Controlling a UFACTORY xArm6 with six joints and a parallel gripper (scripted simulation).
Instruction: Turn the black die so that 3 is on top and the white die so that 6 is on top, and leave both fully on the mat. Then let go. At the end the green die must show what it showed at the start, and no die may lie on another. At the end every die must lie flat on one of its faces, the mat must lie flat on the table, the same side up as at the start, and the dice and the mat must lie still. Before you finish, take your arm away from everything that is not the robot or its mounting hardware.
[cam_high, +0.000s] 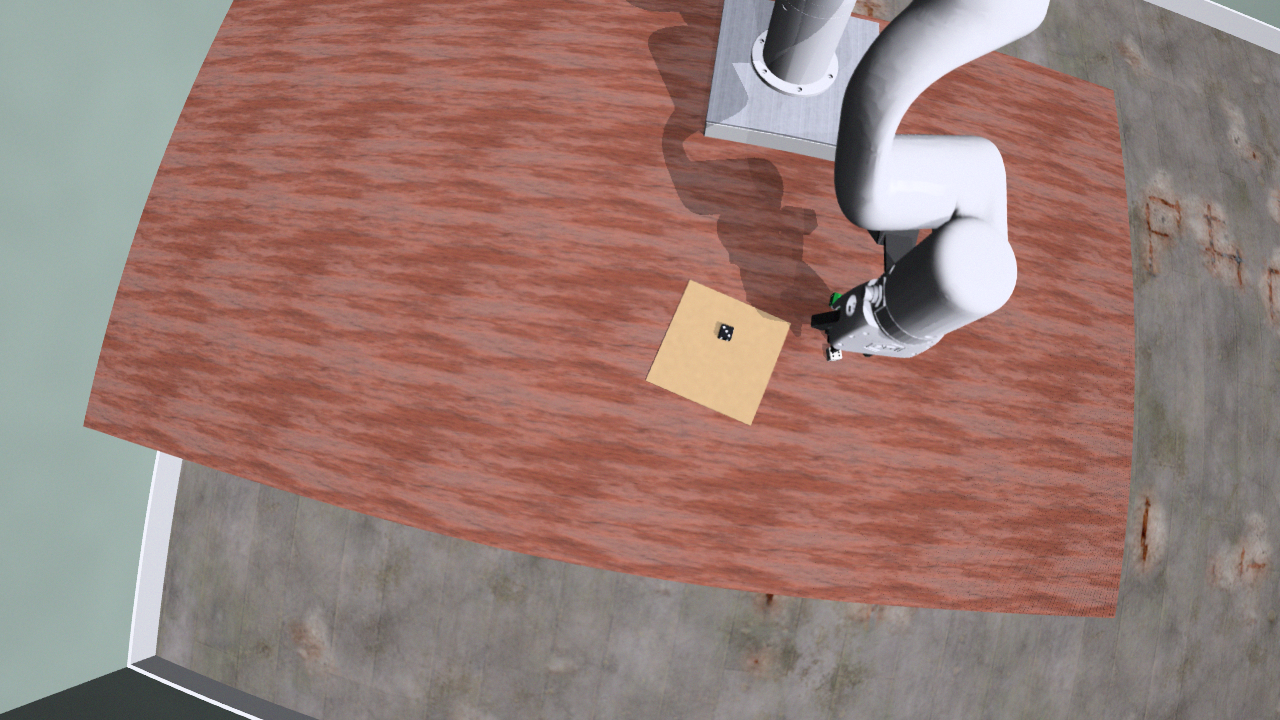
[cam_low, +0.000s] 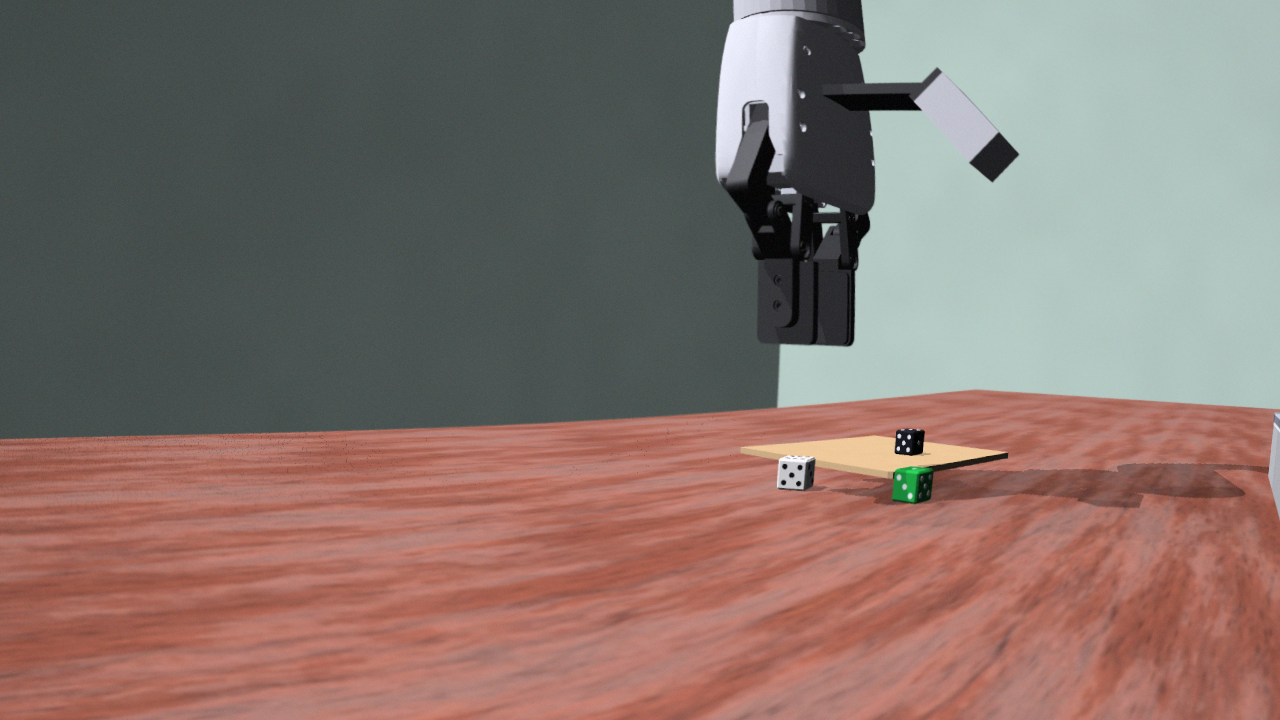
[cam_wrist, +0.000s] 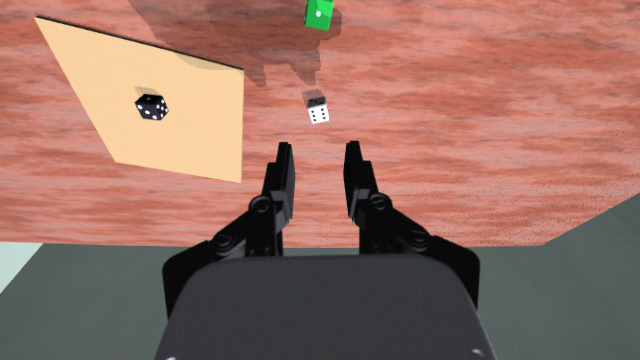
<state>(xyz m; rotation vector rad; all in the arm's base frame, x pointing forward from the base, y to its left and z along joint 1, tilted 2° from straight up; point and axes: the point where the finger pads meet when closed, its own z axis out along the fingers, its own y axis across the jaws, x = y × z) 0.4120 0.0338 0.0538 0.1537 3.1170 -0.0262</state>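
The white die lies 9 cm below my hand. Round my hand: green die (7 cm behind, 1 cm to the left, 9 cm below); then tan mat (15 cm to the right, 9 cm below); then black die (2 cm behind, 14 cm to the right, 8 cm below).
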